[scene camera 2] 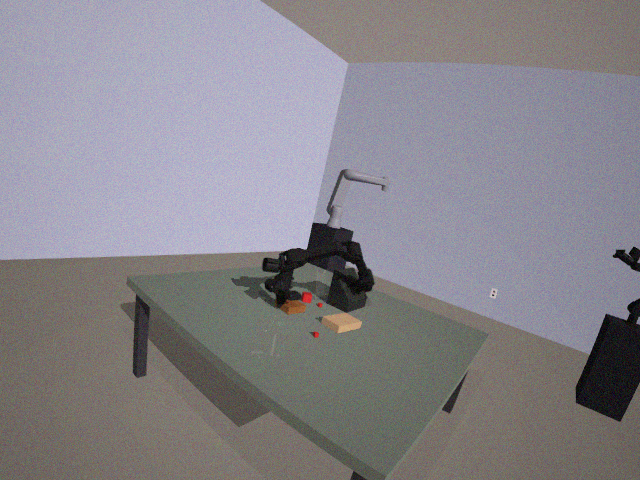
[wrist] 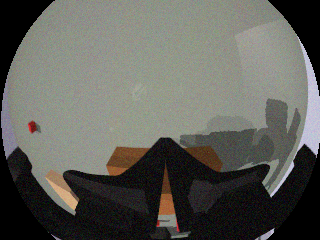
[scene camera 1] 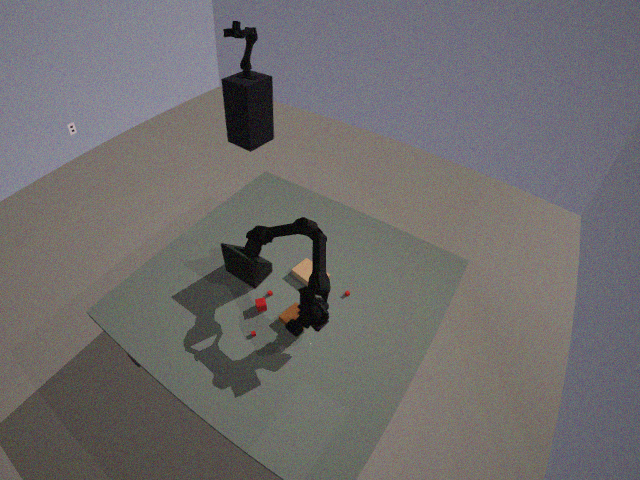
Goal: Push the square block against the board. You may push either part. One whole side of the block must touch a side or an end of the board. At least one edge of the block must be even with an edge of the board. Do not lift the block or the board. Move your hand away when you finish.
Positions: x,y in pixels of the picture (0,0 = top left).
Scene:
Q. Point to a square block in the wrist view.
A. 123,158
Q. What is my gripper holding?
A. Nothing.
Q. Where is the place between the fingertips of my gripper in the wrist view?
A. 164,142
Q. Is my gripper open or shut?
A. Shut.

